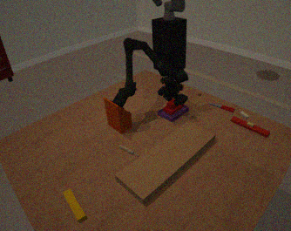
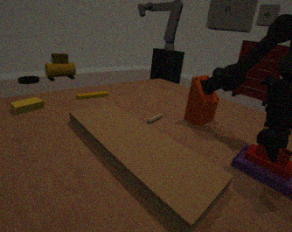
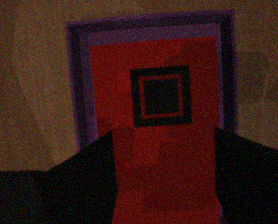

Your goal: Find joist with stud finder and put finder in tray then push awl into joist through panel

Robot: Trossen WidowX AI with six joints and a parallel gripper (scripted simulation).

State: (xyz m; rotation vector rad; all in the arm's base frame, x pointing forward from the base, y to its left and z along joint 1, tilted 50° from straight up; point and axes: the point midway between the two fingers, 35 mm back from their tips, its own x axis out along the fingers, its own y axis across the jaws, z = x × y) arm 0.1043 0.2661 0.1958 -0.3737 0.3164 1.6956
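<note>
Right now the purple tray is 40 mm below my gripper tip and 10 mm to the right of it. From my gripper tip the other things lie so: red-handled pointed tool 260 mm to the left, 170 mm ahead, 50 mm below; then stud finder 20 mm above, 10 mm to the left; then awl 410 mm to the right, 100 mm ahead, 40 mm below.
</note>
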